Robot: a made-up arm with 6 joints. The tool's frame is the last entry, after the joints. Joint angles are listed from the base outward. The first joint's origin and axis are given. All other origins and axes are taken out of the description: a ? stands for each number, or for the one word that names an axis. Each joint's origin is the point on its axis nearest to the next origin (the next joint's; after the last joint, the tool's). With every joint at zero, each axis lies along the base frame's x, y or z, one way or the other. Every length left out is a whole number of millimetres.
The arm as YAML. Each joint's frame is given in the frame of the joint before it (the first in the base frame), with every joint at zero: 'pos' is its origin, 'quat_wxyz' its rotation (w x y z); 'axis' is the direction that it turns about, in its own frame. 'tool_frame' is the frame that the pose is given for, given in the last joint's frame.
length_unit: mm
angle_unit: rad
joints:
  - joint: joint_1
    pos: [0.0, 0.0, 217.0]
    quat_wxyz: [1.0, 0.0, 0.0, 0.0]
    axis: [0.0, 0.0, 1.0]
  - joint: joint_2
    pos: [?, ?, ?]
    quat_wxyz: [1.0, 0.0, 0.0, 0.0]
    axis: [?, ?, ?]
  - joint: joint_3
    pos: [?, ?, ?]
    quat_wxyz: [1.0, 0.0, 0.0, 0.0]
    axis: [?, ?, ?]
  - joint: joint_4
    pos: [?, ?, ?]
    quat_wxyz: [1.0, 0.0, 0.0, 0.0]
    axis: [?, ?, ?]
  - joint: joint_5
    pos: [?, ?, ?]
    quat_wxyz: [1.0, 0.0, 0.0, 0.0]
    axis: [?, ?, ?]
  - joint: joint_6
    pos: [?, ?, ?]
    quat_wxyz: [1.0, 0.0, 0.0, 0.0]
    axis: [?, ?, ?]
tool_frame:
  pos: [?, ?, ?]
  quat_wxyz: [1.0, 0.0, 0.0, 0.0]
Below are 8 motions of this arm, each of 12 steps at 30 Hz.
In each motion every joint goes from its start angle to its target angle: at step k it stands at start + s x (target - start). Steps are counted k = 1, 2, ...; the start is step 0. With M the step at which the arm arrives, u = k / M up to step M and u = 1 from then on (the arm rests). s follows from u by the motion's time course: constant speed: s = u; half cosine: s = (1 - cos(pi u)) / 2; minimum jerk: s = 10 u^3 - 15 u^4 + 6 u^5.
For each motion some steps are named. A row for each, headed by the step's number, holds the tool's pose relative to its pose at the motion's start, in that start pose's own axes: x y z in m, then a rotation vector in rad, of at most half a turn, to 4 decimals.
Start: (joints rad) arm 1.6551 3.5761 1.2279 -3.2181 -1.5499 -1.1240
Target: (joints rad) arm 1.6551 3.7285 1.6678 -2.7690 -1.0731 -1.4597
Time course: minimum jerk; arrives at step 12
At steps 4, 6, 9, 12:
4: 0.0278 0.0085 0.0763 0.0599 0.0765 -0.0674
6: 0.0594 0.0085 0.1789 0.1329 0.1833 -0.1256
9: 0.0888 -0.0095 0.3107 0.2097 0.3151 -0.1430
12: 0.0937 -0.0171 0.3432 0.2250 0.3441 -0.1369

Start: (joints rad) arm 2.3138 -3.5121 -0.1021 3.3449 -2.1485 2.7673
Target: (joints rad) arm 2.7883 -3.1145 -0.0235 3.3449 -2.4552 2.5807
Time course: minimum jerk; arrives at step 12
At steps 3, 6, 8, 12:
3: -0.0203 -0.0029 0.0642 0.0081 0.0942 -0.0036
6: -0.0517 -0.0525 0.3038 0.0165 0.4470 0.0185
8: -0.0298 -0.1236 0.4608 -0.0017 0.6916 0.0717
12: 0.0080 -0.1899 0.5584 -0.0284 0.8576 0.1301

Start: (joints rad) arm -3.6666 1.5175 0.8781 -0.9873 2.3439 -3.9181
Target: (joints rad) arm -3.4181 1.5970 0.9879 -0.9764 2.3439 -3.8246
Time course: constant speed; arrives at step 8
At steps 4, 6, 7, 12:
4: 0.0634 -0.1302 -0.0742 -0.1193 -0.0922 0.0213
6: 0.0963 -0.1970 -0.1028 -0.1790 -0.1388 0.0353
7: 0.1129 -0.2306 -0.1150 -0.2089 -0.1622 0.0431
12: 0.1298 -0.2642 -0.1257 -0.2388 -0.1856 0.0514

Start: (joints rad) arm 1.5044 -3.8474 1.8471 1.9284 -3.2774 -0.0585
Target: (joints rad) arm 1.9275 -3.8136 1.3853 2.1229 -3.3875 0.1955
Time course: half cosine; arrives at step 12
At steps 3, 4, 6, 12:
3: -0.0300 0.0130 -0.0047 0.0793 -0.0419 0.0250
4: -0.0514 0.0217 -0.0079 0.1347 -0.0710 0.0440
6: -0.1038 0.0406 -0.0150 0.2656 -0.1392 0.0941
12: -0.2130 0.0663 -0.0288 0.5150 -0.2646 0.2117

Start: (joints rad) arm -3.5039 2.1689 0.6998 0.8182 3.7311 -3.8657
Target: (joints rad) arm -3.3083 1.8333 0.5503 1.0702 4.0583 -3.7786
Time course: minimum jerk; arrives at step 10
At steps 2, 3, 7, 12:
2: 0.0144 -0.0207 0.0170 -0.0142 -0.0155 0.0148
3: 0.0424 -0.0569 0.0483 -0.0398 -0.0450 0.0432
7: 0.2663 -0.2442 0.2591 -0.1892 -0.2679 0.2708
12: 0.3302 -0.2764 0.3121 -0.2205 -0.3295 0.3375

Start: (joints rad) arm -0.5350 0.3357 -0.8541 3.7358 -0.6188 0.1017
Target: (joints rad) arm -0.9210 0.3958 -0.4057 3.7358 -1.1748 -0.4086
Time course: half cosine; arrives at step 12
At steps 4, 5, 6, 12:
4: -0.0945 0.0807 0.0137 -0.0933 -0.2649 -0.1710
5: -0.1363 0.1243 0.0114 -0.1324 -0.3946 -0.2474
6: -0.1774 0.1737 0.0026 -0.1703 -0.5353 -0.3236
12: -0.2895 0.3768 -0.0878 -0.2746 -1.0891 -0.5406

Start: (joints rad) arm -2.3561 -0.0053 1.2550 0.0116 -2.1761 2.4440
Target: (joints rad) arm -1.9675 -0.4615 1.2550 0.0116 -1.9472 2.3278
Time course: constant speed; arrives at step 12
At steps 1, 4, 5, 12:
1: 0.0193 0.0022 0.0474 -0.0321 -0.0028 0.0099
4: 0.0734 0.0301 0.1868 -0.1297 -0.0146 0.0367
5: 0.0898 0.0464 0.2317 -0.1627 -0.0196 0.0446
12: 0.1718 0.2486 0.5061 -0.3969 -0.0714 0.0871

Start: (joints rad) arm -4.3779 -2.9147 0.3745 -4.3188 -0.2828 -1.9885
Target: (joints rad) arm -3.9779 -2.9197 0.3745 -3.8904 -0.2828 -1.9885
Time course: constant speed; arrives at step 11
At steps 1, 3, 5, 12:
1: 0.0012 -0.0213 0.0056 0.0194 0.0022 0.0110
3: 0.0016 -0.0642 0.0154 0.0581 0.0044 0.0336
5: -0.0003 -0.1072 0.0232 0.0963 0.0034 0.0568
12: -0.0205 -0.2355 0.0343 0.2066 -0.0179 0.1293

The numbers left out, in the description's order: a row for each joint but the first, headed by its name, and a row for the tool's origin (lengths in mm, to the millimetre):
joint_2: xyz 0.0 54.0 0.0, axis 0.0 1.0 0.0
joint_3: xyz 0.0 0.0 979.0, axis 0.0 1.0 0.0
joint_4: xyz 0.0 0.0 531.0, axis 0.0 0.0 1.0
joint_5: xyz 0.0 0.0 0.0, axis 0.0 1.0 0.0
joint_6: xyz 0.0 0.0 165.0, axis 0.0 0.0 1.0
tool: xyz 0.0 0.0 0.0

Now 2 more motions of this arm.
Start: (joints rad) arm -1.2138 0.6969 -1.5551 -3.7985 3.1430 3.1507
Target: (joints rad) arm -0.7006 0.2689 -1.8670 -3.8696 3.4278 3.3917
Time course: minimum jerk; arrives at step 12
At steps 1, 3, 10, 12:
1: 0.0015 -0.0002 -0.0022 -0.0039 -0.0032 -0.0001
3: 0.0299 -0.0070 -0.0451 -0.0815 -0.0627 0.0004
10: 0.1918 -0.2516 -0.3289 -0.8818 -0.3891 0.2157
12: 0.1945 -0.2670 -0.3354 -0.9171 -0.3942 0.2327

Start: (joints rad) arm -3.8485 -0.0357 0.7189 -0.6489 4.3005 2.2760
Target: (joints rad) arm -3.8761 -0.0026 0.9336 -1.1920 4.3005 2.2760
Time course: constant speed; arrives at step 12
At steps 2, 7, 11, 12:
2: 0.0212 -0.0173 -0.0218 0.0752 0.0364 0.0598
7: 0.0793 -0.0529 -0.0796 0.2521 0.1290 0.2204
11: 0.1301 -0.0721 -0.1279 0.3812 0.2049 0.3596
12: 0.1432 -0.0755 -0.1402 0.4116 0.2242 0.3958

